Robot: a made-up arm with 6 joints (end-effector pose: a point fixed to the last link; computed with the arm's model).
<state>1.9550 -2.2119 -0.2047 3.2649 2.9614 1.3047</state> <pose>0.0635 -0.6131 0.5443 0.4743 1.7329 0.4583</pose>
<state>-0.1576 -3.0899 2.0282 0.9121 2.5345 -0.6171</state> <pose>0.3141 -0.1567 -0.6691 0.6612 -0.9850 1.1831</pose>
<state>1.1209 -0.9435 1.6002 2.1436 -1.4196 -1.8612</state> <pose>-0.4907 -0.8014 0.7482 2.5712 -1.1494 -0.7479</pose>
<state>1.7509 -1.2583 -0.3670 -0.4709 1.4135 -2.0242</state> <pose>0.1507 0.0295 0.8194 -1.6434 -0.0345 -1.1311</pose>
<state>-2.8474 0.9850 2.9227 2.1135 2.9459 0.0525</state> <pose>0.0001 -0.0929 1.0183 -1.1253 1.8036 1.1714</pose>
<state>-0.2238 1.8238 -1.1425 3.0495 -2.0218 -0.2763</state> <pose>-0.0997 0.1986 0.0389 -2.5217 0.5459 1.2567</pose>
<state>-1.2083 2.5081 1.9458 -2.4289 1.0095 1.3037</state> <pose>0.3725 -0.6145 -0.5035 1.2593 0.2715 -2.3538</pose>
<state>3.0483 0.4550 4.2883 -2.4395 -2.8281 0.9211</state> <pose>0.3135 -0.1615 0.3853 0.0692 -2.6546 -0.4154</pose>
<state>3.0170 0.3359 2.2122 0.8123 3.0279 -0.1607</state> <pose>0.1615 0.0992 1.2222 -1.4313 1.1175 1.7554</pose>
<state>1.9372 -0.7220 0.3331 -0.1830 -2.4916 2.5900</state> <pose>0.1510 0.0793 1.1075 1.2143 1.3607 -1.3067</pose>
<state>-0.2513 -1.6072 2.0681 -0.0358 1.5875 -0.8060</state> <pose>-0.9752 0.0726 -0.0409 0.8377 0.8614 -0.6608</pose>
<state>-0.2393 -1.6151 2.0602 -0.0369 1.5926 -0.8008</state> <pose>-0.9760 0.0609 -0.0443 0.8267 0.8619 -0.6469</pose>
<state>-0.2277 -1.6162 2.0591 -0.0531 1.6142 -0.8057</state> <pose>-0.9779 0.0500 -0.0424 0.8166 0.8389 -0.6446</pose>
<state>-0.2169 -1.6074 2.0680 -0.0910 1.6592 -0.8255</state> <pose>-0.9817 0.0406 -0.0329 0.8076 0.7820 -0.6578</pose>
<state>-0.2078 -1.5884 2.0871 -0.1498 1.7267 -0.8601</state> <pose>-0.9870 0.0340 -0.0157 0.7985 0.6921 -0.6824</pose>
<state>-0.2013 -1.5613 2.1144 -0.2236 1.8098 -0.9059</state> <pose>-0.9929 0.0311 0.0072 0.7874 0.5785 -0.7101</pose>
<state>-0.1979 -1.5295 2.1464 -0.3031 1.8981 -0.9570</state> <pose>-0.9985 0.0325 0.0328 0.7736 0.4565 -0.7332</pose>
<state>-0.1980 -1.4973 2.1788 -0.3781 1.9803 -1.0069</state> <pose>-1.0029 0.0379 0.0577 0.7584 0.3426 -0.7485</pose>
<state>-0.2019 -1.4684 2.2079 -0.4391 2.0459 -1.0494</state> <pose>-1.0055 0.0466 0.0789 0.7453 0.2509 -0.7581</pose>
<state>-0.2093 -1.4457 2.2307 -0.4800 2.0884 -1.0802</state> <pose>-1.0065 0.0576 0.0944 0.7378 0.1894 -0.7667</pose>
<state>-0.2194 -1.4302 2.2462 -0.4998 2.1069 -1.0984</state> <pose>-1.0061 0.0694 0.1040 0.7379 0.1580 -0.7779</pose>
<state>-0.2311 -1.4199 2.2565 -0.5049 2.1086 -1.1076</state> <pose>-1.0049 0.0815 0.1092 0.7437 0.1472 -0.7920</pose>
